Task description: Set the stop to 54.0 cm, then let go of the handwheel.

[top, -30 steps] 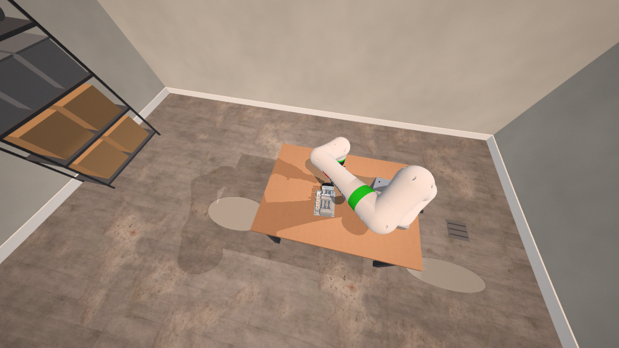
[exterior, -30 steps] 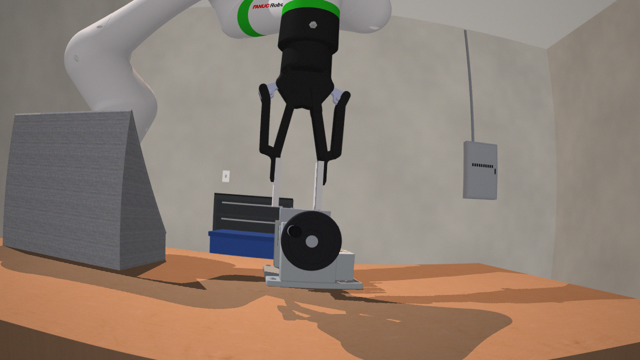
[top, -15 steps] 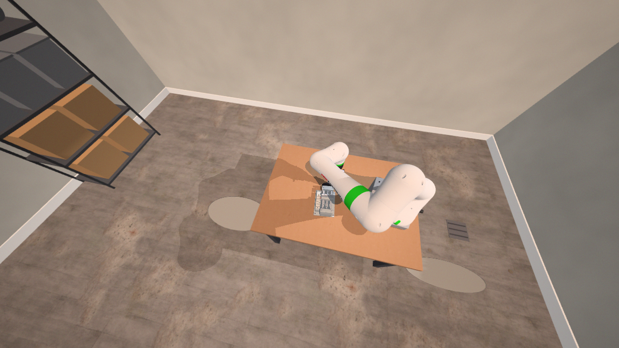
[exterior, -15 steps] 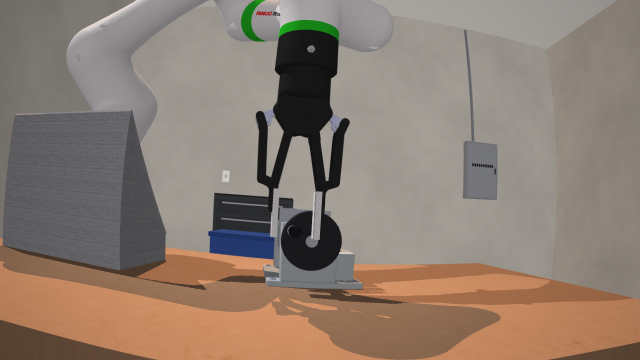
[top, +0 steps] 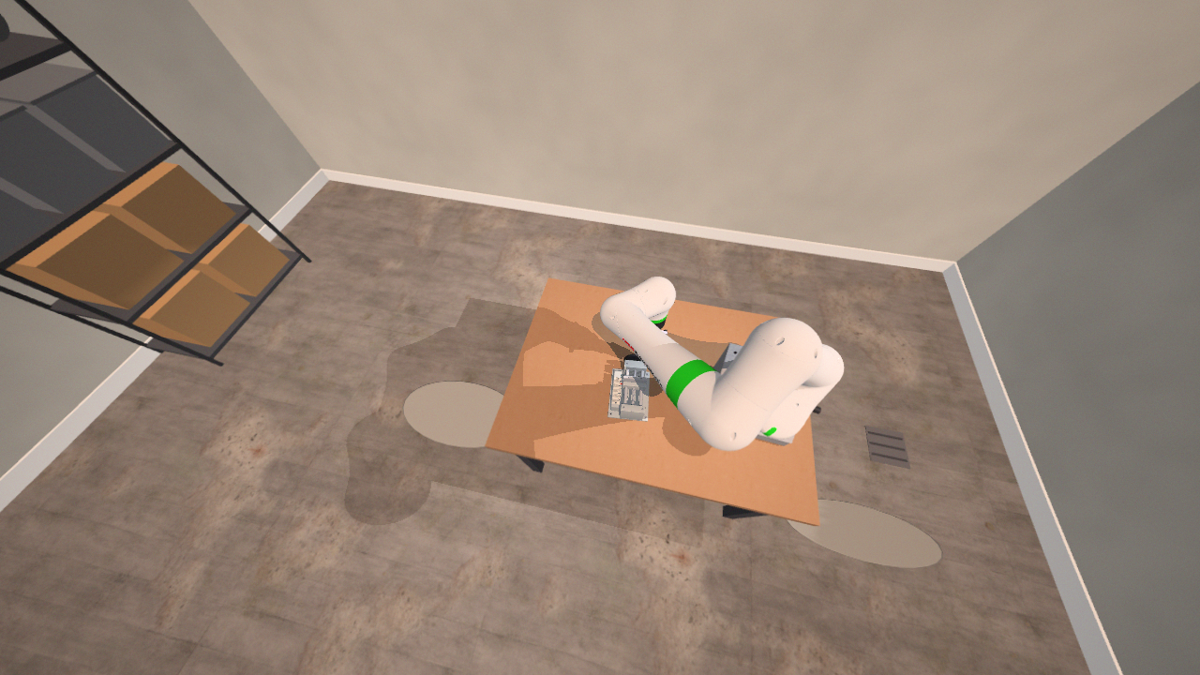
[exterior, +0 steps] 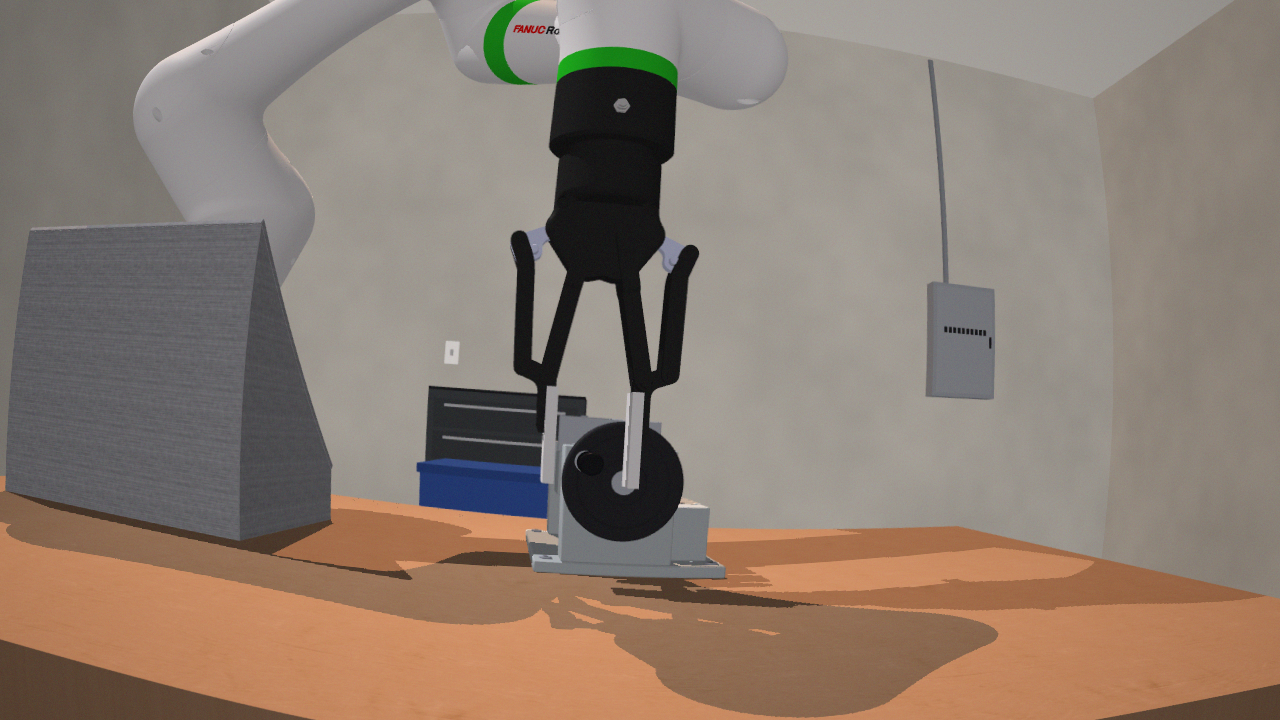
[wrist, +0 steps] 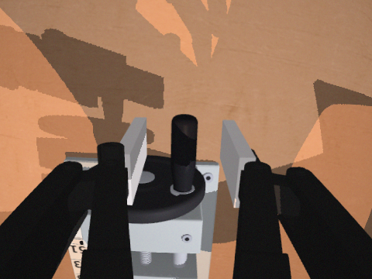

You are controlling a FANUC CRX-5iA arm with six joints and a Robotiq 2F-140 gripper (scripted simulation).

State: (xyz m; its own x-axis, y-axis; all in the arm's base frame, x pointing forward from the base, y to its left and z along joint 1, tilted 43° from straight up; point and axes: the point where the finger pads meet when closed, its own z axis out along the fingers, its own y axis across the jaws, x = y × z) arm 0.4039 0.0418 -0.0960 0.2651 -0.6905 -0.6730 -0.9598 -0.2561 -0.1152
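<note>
My hand is 20 mm above the black crank knob. The rest, counted from my hand: sliding stop block (140 mm to the left, 10 mm below); black handwheel (20 mm to the left, 20 mm below).
</note>
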